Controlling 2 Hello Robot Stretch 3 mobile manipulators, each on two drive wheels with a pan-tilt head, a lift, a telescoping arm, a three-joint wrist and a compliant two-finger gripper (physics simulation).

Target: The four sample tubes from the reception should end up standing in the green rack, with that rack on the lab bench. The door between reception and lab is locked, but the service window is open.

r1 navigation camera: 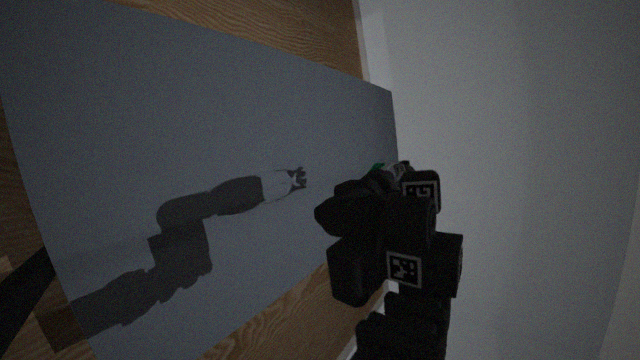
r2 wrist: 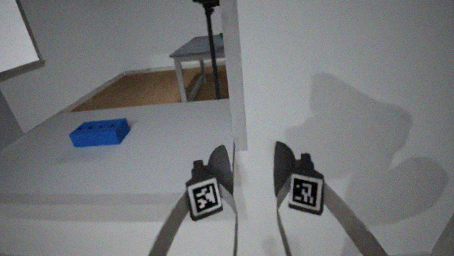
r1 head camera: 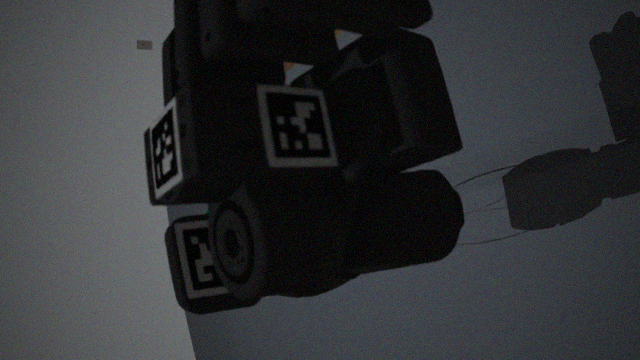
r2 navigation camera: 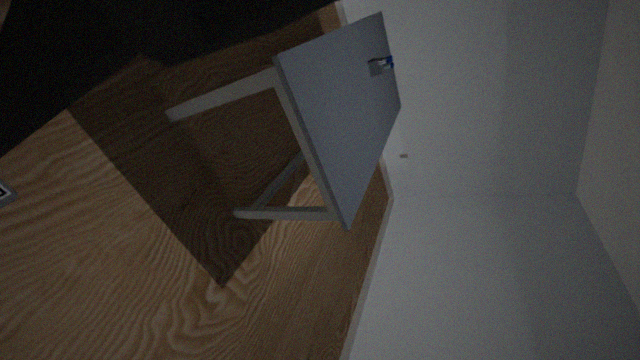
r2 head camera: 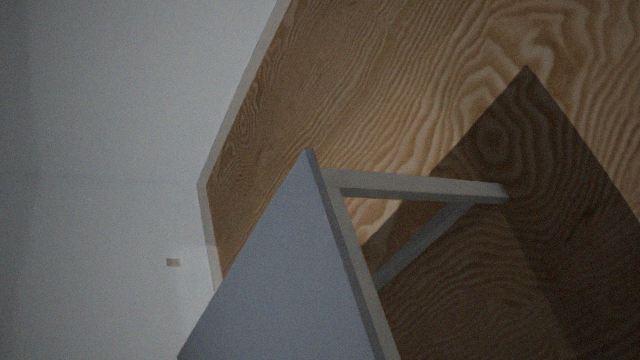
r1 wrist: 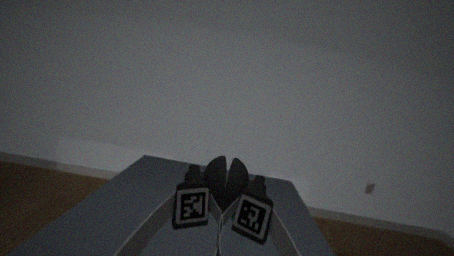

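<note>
The r1 gripper [r1 wrist: 226, 185] is shut over the lab bench [r1 navigation camera: 150, 125] [r1 wrist: 95, 220] [r1 head camera: 550, 300], with nothing seen between its tips. Part of the green rack [r1 navigation camera: 378, 166] shows beside its wrist in the r1 navigation view; the rest is hidden. The r2 gripper [r2 wrist: 254, 172] is open and empty at the edge of the service window, facing the white wall beside the opening. A blue block [r2 wrist: 100, 133] with dark spots on top lies on the window ledge [r2 wrist: 165, 165], left of the r2 gripper. A small item with blue and white parts [r2 navigation camera: 384, 62] stands on the other table [r2 navigation camera: 340, 110]; single tubes cannot be told.
In the r2 wrist view, the lab bench [r2 wrist: 192, 47] and a dark robot mast [r2 wrist: 212, 50] show through the window, beside the white window frame [r2 wrist: 235, 75]. The other table's corner [r2 head camera: 300, 225] and legs [r2 head camera: 415, 186] stand near a wall [r2 head camera: 100, 125].
</note>
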